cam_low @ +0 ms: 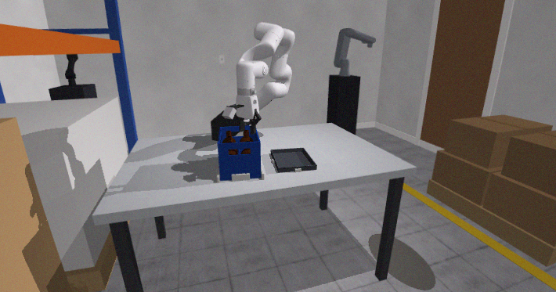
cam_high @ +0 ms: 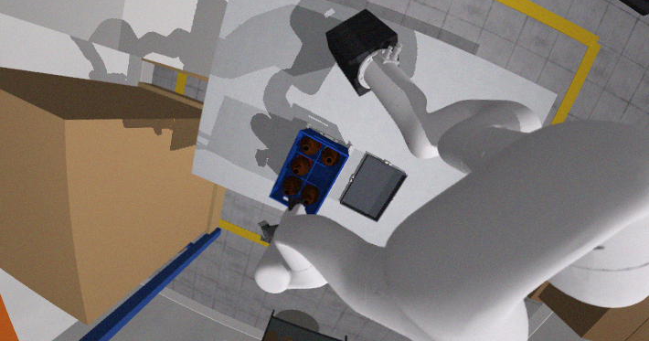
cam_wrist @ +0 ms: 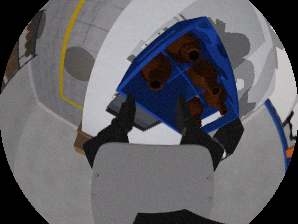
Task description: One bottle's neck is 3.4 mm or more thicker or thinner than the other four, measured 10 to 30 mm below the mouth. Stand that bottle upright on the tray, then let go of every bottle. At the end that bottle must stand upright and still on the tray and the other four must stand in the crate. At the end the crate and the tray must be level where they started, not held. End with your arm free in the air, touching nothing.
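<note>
Now: hand 19 cm past the glass bottle, 7 cm to the left of it and 14 cm above it. The rest, counted from my hand: blue crate: 9 cm behind, 3 cm to the right, 14 cm below; dark tray: 10 cm behind, 24 cm to the left, 21 cm below.
</note>
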